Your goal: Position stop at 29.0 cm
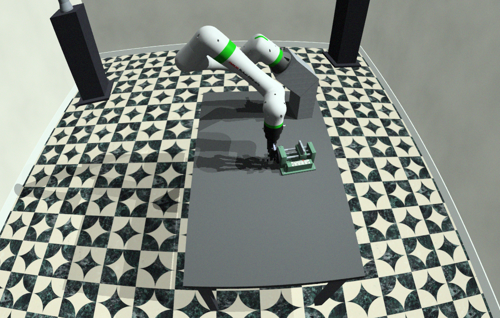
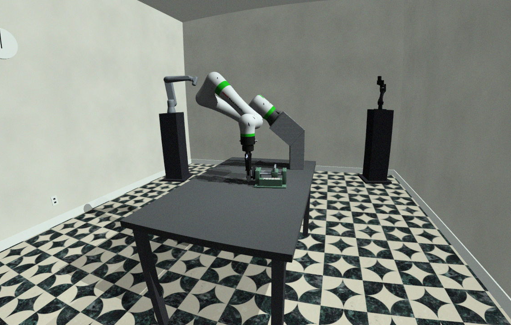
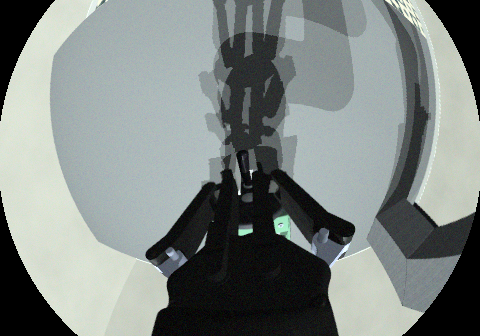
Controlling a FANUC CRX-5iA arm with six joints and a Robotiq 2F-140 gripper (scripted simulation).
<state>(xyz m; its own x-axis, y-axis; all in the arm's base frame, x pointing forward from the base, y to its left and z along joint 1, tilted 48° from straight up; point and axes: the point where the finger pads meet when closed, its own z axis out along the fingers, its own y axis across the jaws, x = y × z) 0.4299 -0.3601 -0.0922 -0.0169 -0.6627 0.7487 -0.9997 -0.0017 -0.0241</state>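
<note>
My hand is 2 cm to the right of the black handwheel and 1 cm above it. From my hand the other things lie so: green stop fixture 2 cm ahead, 17 cm to the left, 3 cm above.
</note>
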